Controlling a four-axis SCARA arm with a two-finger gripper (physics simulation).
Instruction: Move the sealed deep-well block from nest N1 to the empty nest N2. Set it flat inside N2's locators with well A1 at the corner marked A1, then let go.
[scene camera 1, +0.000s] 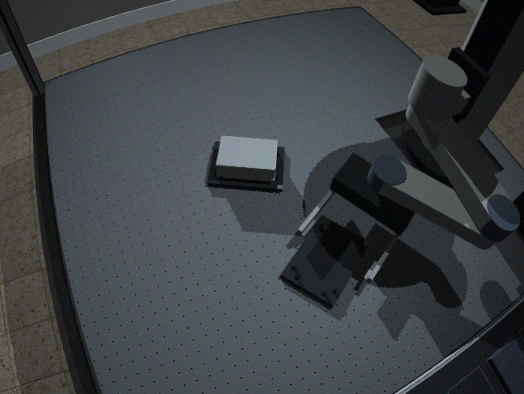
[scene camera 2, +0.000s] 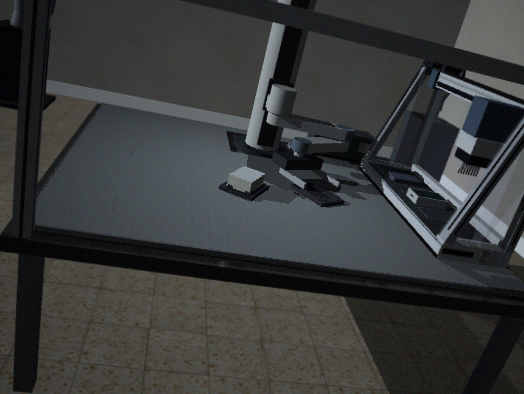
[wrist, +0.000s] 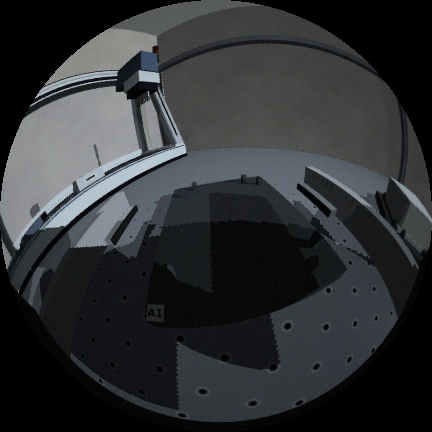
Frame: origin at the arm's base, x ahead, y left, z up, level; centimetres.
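Seen in the pictures: gripper, fingertip midpoint: (scene camera 1: 334, 256) (scene camera 2: 322, 185) (wrist: 214, 183); arm's base, link origin: (scene camera 2: 260, 149).
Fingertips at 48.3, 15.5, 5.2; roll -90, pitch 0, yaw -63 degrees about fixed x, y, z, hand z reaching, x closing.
Observation:
Pixels of each thing's top centre, then the offset from my fingertips to it, as dx, dy, dz. "*": a spot on its surface instead.
- sealed deep-well block, top centre: (scene camera 1: 247, 152) (scene camera 2: 247, 173) +5.3, -28.5, +1.5
- dark nest N1, top centre: (scene camera 1: 247, 161) (scene camera 2: 245, 182) +5.3, -28.5, -1.7
- dark nest N2, top centre: (wrist: 230, 202) (scene camera 1: 328, 256) (scene camera 2: 318, 190) +0.3, -1.0, -1.7
- white head, surface spot: (scene camera 2: 490, 120) * +29.4, +33.9, +39.7
- pale tray, surface spot: (scene camera 2: 427, 198) * +4.8, +38.5, +4.0
- dark frame post, surface spot: (scene camera 2: 32, 125) * +56.1, -84.9, +21.9
The sealed deep-well block (scene camera 1: 247, 152) (scene camera 2: 246, 179), pale with a flat top, sits upright on the dark nest N1 (scene camera 1: 245, 185) (scene camera 2: 232, 192). The dark nest N2 (scene camera 1: 315, 280) (scene camera 2: 325, 197) (wrist: 180, 240) holds no block and lies partly in shadow. Its A1 label (wrist: 155, 313) shows at the near left corner in the wrist view. My gripper (scene camera 1: 335, 255) (scene camera 2: 321, 185) (wrist: 214, 183) is open and empty, its two fingers spread wide above N2, one toward each side. The block does not show in the wrist view. Shadow blurs some of N2's locators.
The arm (scene camera 1: 430, 200) reaches from its column (scene camera 2: 263, 100) behind the nests. A framed station with a blue and white head (scene camera 2: 490, 120) (wrist: 142, 70) stands on the right in scene camera 2, with a pale tray (scene camera 2: 427, 198) inside. A dark frame post (scene camera 2: 32, 125) rises at the left.

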